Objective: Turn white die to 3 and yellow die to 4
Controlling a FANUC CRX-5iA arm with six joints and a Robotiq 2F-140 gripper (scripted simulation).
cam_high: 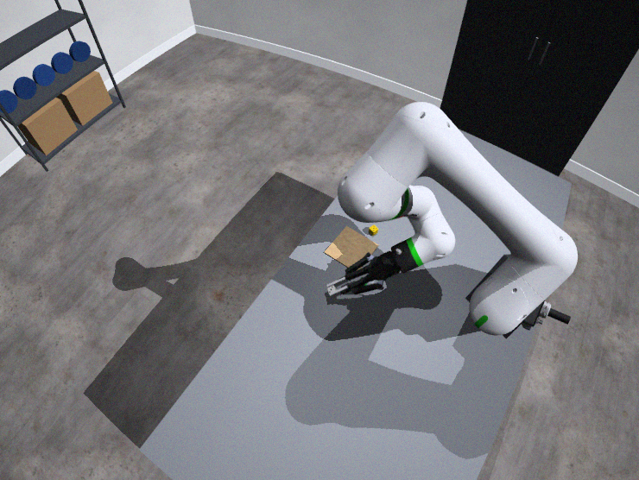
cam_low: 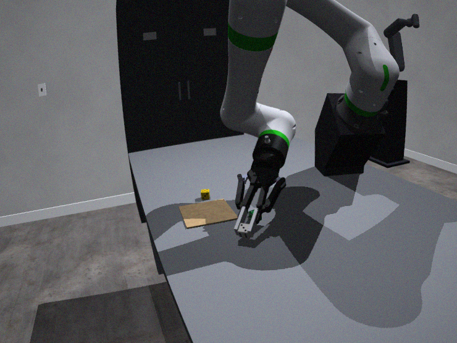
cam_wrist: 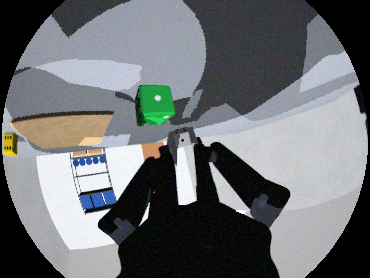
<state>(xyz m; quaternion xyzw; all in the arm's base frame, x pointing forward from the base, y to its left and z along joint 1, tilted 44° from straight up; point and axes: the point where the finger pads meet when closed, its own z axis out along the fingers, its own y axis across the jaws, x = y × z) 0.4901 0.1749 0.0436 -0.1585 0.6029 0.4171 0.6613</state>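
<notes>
My hand is 20 mm to the right of the white die, 10 mm short of it and 10 mm above it. From my hand the other things lie so: tan mat (170 mm to the right, 60 mm ahead, 40 mm below); green die (70 mm to the right, 50 mm behind, 30 mm below); yellow die (270 mm to the right, 40 mm ahead, 30 mm below).
</notes>
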